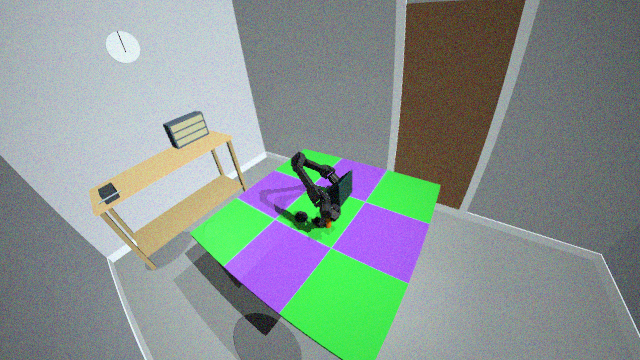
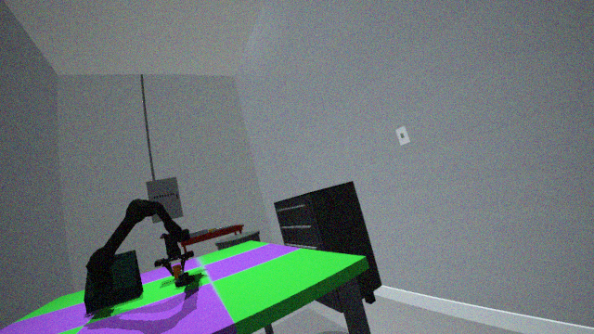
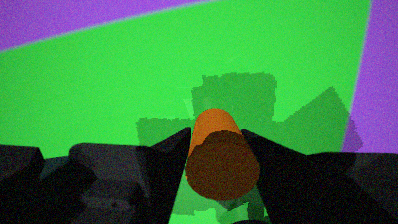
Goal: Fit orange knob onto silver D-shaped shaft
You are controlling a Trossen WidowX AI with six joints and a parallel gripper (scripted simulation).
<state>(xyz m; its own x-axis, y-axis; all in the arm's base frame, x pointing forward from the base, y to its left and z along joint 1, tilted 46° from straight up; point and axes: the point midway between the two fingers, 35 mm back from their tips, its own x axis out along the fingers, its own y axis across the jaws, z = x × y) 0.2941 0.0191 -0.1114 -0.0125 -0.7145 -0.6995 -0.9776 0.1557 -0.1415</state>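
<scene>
Right now the orange knob is 30 mm above my gripper tip. Round my gripper tip: pedestal 180 mm to the right, 20 mm ahead, 20 mm above.
</scene>
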